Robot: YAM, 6 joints.
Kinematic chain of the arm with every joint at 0, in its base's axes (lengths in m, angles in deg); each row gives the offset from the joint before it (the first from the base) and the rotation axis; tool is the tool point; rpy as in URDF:
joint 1: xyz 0 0 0.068 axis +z
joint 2: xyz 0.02 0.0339 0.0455 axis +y
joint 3: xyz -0.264 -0.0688 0 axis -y
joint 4: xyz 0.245 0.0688 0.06 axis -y
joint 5: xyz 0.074 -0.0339 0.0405 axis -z
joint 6: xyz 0.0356 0 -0.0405 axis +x
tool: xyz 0 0 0 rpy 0 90 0
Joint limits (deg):
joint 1: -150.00..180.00
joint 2: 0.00..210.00
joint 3: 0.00..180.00
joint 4: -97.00..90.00
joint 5: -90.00..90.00
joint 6: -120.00..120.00
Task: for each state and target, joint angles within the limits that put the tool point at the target. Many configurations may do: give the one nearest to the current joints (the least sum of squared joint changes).
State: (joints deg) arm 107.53 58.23 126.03 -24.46 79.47 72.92
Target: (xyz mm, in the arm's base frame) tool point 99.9 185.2 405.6
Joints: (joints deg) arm 71.24 64.73 73.61 -41.87 79.77 72.92
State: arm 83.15 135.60 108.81 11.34 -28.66 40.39
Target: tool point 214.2 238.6 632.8
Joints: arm 45.49 101.92 133.51 18.38 -24.06 40.39
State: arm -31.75 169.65 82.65 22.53 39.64 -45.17
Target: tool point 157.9 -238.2 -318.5
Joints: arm -52.05 197.42 92.98 23.48 38.07 -45.17
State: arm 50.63 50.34 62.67 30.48 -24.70 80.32
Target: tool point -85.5 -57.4 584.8
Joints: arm 42.86 30.73 83.11 35.90 -26.86 80.32
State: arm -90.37 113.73 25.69 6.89 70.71 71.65
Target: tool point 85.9 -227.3 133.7
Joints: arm -61.19 87.83 29.25 6.69 74.24 71.65
